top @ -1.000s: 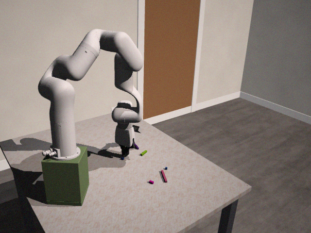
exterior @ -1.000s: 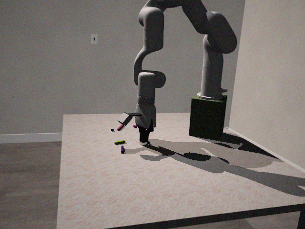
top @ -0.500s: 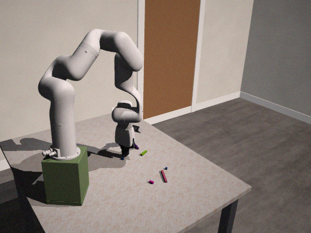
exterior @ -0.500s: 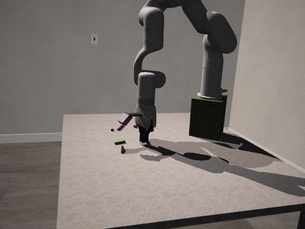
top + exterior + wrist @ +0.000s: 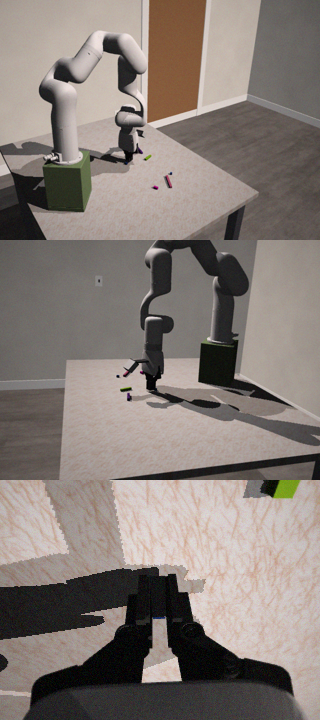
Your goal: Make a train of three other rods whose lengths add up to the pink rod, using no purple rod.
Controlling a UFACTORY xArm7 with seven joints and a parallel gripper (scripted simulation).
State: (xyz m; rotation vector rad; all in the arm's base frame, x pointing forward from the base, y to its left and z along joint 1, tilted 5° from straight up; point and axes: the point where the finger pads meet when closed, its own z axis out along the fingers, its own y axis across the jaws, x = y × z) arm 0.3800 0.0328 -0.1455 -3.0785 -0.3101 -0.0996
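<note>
Now: hand 9 cm short of the lime rod, 5 cm to the left of it and 3 cm above it. From my hand the other things lie so: grey rod: 2 cm below; purple rod: 12 cm ahead, 4 cm to the left, 3 cm below; magenta rod: 25 cm to the right, 7 cm behind, 3 cm below.
</note>
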